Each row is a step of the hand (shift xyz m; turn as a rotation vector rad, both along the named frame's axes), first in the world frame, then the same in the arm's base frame.
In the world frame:
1: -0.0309 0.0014 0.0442 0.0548 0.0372 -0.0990
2: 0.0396 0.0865 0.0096 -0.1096 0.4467 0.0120
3: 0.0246 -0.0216 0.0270 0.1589 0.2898 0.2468
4: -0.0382 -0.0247 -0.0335 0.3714 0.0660 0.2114
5: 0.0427 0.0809 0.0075 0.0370 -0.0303 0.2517
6: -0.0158 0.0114 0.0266 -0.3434 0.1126 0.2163
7: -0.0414 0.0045 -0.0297 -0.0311 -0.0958 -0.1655
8: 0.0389 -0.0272 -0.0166 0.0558 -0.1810 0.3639
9: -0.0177 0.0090 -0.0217 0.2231 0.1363 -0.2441
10: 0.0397 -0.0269 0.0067 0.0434 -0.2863 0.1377
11: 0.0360 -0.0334 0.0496 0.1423 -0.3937 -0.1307
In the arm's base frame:
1: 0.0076 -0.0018 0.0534 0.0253 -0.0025 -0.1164
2: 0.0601 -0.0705 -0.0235 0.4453 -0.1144 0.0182
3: -0.0335 -0.0234 0.0115 0.1596 -0.3707 0.0852
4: -0.0016 0.0563 -0.0042 -0.1242 -0.4128 -0.0342
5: 0.0541 -0.0693 -0.0263 -0.0790 -0.1495 0.1925
6: 0.0129 -0.0075 0.0294 0.2113 0.0874 0.3537
7: 0.0254 0.0443 -0.0027 -0.0494 0.1520 -0.1095
8: -0.0381 -0.0081 -0.0318 -0.2386 -0.1601 0.2928
9: 0.0185 0.0208 -0.0094 0.0662 -0.0893 -0.3400
10: -0.0415 -0.0213 -0.0129 -0.2954 0.0148 0.1238
11: -0.0521 -0.0389 0.0255 -0.3939 0.1319 -0.1407

